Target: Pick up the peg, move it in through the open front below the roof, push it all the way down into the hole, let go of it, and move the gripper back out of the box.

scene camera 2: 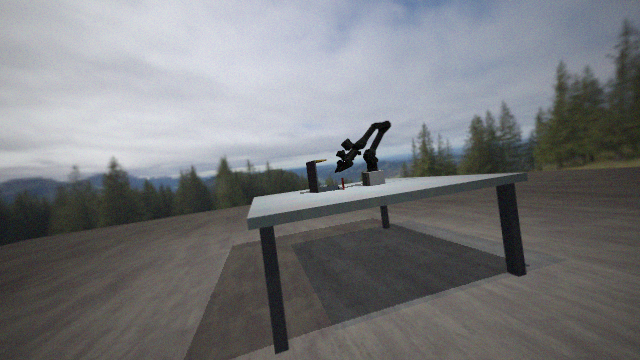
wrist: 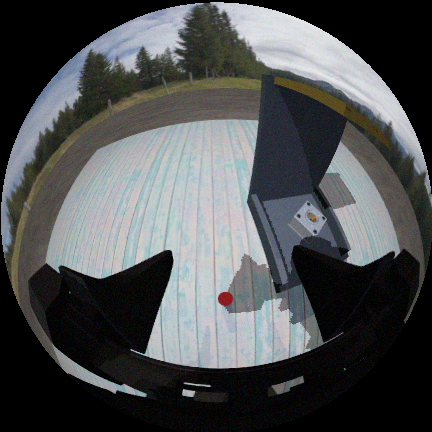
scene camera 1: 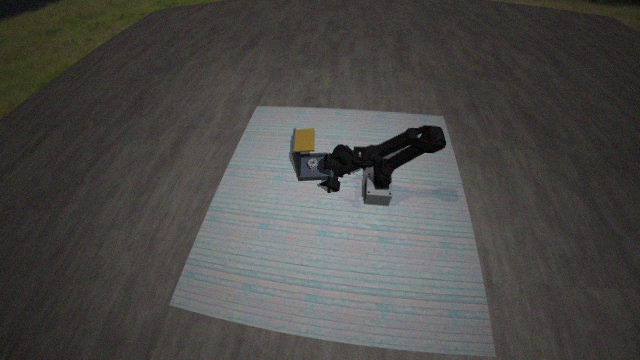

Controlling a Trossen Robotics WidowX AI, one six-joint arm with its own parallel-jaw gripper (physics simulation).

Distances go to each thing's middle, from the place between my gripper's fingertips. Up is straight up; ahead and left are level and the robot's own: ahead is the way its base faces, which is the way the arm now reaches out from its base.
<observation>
I see my gripper 140 mm to the left of the box (scene camera 1: pixel 305 170), 50 mm short of it and 10 mm above it. Also, from my hand: yellow roof (wrist: pixel 344 109) (140 mm to the right, 100 mm above, 80 mm ahead).
</observation>
